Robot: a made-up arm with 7 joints.
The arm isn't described. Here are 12 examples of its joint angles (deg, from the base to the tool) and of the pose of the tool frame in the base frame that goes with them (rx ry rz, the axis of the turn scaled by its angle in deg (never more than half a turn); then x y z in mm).
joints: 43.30 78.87 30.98 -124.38 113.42 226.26 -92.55
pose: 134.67 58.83 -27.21 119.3 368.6 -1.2
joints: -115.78 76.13 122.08 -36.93 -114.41 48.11 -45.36
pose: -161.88 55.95 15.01 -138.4 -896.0 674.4
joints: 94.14 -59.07 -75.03 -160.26 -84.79 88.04 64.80
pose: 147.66 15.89 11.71 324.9 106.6 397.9
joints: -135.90 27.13 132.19 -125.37 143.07 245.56 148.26
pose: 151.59 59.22 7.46 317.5 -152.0 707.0
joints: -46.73 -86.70 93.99 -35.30 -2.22 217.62 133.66
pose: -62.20 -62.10 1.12 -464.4 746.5 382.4
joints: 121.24 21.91 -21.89 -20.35 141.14 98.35 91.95
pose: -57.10 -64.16 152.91 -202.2 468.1 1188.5
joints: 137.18 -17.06 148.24 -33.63 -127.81 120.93 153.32
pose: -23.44 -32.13 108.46 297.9 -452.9 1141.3
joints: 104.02 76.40 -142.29 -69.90 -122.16 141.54 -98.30
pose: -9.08 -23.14 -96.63 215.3 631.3 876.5
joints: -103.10 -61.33 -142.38 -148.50 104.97 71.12 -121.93
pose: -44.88 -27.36 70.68 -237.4 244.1 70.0
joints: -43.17 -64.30 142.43 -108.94 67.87 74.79 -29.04
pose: 103.36 87.99 -92.28 -138.5 615.4 52.9
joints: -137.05 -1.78 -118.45 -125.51 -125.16 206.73 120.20
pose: -69.15 -118.41 -10.20 -162.7 424.6 572.8
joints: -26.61 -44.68 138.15 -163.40 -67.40 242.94 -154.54
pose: 159.21 -35.63 -39.98 -130.0 251.8 243.3
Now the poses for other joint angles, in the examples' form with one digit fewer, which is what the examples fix.
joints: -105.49 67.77 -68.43 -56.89 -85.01 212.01 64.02
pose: 103.6 -62.1 -18.4 -505 -656 450
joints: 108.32 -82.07 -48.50 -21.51 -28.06 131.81 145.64
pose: 28.3 64.8 36.7 369 -875 579
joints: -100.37 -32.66 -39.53 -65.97 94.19 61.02 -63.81
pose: 107.4 4.4 95.0 -282 100 1196
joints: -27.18 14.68 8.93 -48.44 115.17 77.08 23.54
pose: -71.7 -10.1 -4.5 568 -205 1088
